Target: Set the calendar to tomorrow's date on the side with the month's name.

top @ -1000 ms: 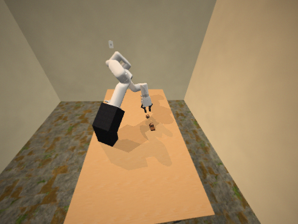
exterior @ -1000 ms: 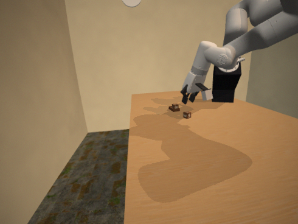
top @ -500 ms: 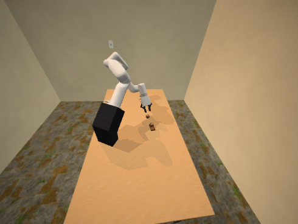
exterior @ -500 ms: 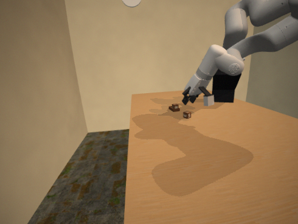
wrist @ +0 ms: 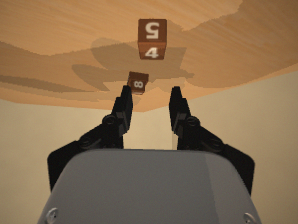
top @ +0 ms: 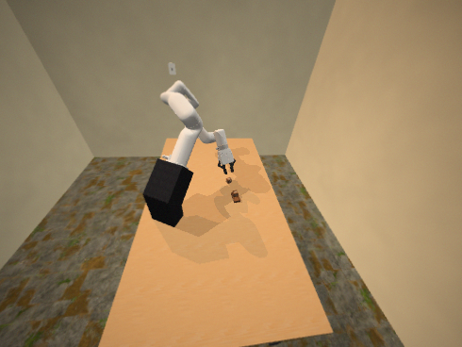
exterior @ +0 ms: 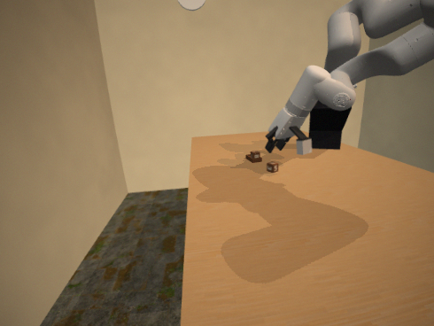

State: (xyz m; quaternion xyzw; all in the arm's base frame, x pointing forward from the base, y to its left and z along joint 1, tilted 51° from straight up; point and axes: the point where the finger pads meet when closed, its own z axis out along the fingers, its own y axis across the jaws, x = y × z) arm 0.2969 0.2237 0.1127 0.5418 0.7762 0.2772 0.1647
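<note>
My gripper is now 8 cm above the brown digit cube, 1 cm to the left of it and 1 cm short of it.
</note>
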